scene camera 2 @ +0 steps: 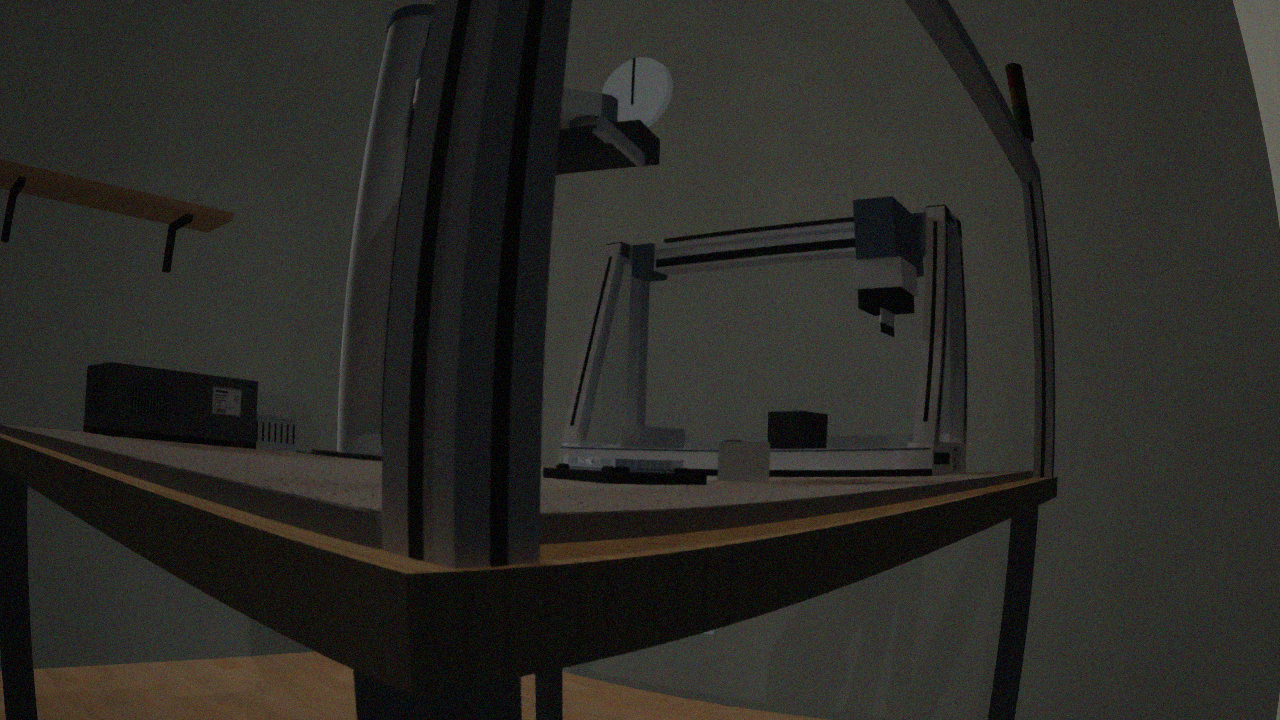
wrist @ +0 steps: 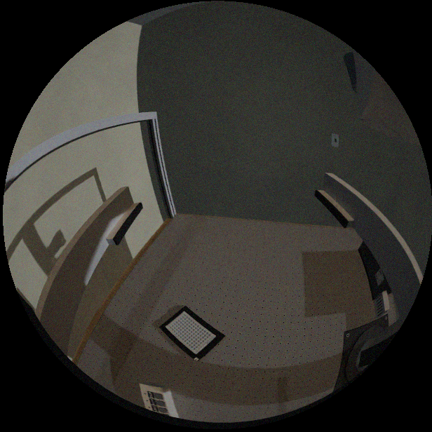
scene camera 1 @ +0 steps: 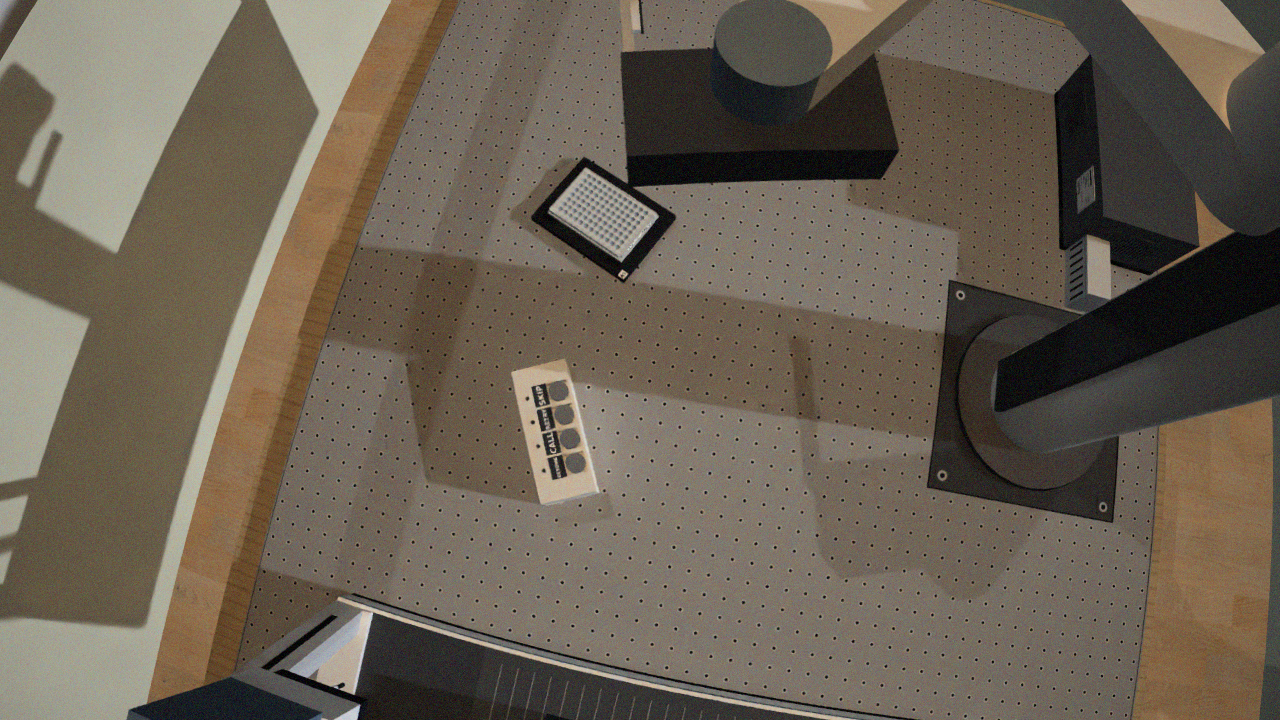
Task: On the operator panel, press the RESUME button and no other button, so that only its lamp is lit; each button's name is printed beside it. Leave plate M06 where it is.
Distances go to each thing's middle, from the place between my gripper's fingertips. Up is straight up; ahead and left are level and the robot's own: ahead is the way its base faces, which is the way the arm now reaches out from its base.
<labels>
Right now the white well plate (scene camera 1: 612, 220) is 41 cm below my hand, 12 cm ahead of it and 4 cm to the left of it. The rest, counted from my hand: control box (scene camera 1: 1139, 189) 65 cm behind, 37 cm below, 23 cm to the right; operator panel (scene camera 1: 555, 483) 40 cm below, 35 cm to the left, 10 cm ahead.
</labels>
